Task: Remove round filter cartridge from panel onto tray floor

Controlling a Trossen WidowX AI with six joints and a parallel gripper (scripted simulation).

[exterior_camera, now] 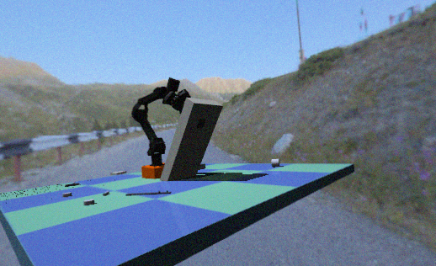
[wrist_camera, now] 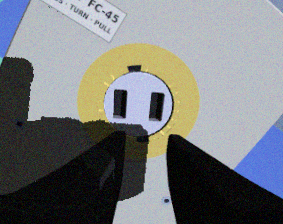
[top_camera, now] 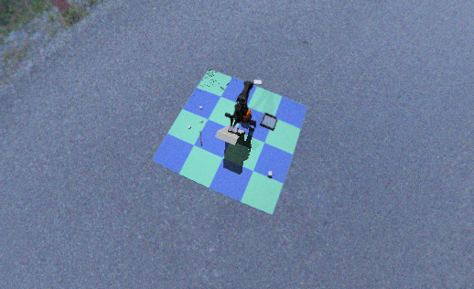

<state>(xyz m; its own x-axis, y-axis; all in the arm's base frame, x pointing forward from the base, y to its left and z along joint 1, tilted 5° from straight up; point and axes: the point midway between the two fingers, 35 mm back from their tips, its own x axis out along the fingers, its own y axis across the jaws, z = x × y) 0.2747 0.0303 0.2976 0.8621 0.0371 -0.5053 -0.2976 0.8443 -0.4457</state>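
Right now my gripper tip is 60 mm short of the grey round filter cartridge and 40 mm above it. The rest, counted from my gripper tip: grey square tray (400 mm behind, 310 mm below, 260 mm to the left).
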